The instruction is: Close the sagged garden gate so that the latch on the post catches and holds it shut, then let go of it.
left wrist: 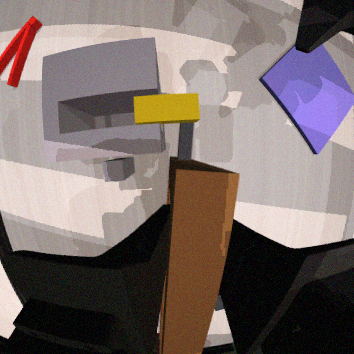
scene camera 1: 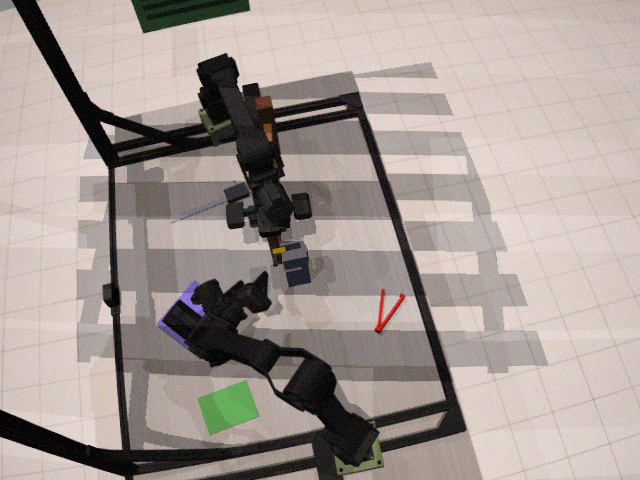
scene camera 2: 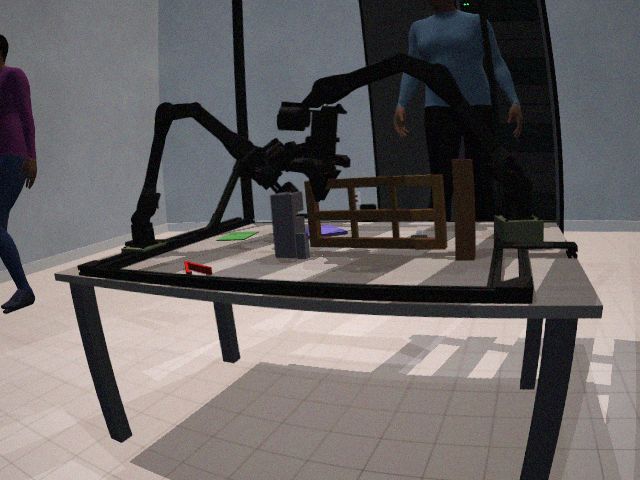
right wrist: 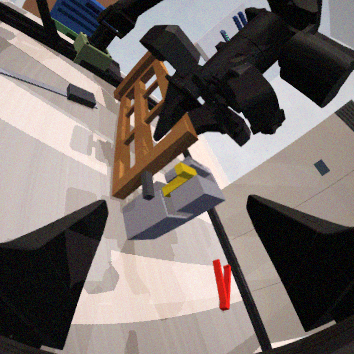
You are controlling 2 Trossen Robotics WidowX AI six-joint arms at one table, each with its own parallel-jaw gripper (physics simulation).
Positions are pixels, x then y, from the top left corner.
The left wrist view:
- my left gripper: 185,210
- brown wooden gate: 202,197
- grey latch post: 87,92
